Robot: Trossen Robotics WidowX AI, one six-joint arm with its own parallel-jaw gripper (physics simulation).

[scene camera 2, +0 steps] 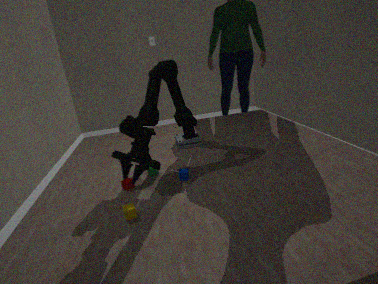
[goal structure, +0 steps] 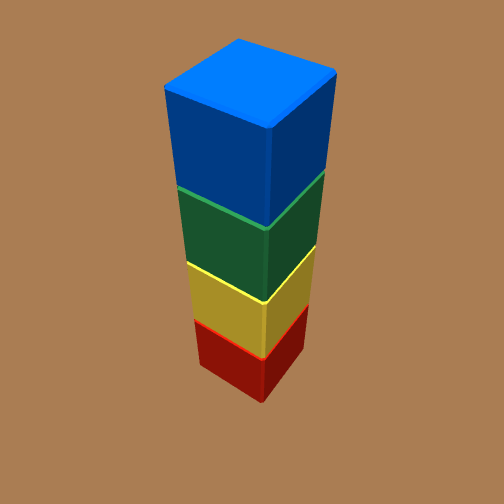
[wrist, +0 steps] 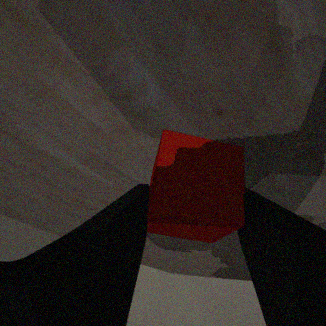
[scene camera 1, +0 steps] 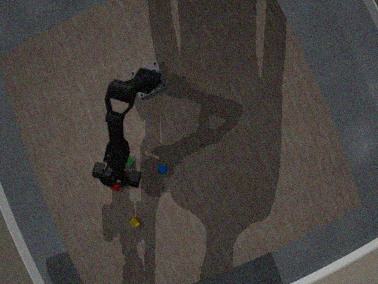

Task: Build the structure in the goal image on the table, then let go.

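A red cube (scene camera 1: 115, 187) (scene camera 2: 127, 184) (wrist: 196, 187) is between the fingertips of my gripper (scene camera 2: 129, 181) (wrist: 191, 196), which is shut on it, with a finger against each side. Its height above the table is hard to tell. A green cube (scene camera 1: 130, 161) (scene camera 2: 153, 171) lies behind the gripper, partly hidden by the arm in scene camera 1. A blue cube (scene camera 1: 162, 169) (scene camera 2: 184, 174) stands to the right of the gripper. A yellow cube (scene camera 1: 135, 222) (scene camera 2: 130, 212) stands in front of the red one, apart from it.
The arm's base (scene camera 1: 159, 91) (scene camera 2: 187, 141) stands behind the cubes. A person in a green top (scene camera 2: 236, 27) stands at the back in scene camera 2. Large dark shadows lie across the wooden surface, and the picture is dim and grainy.
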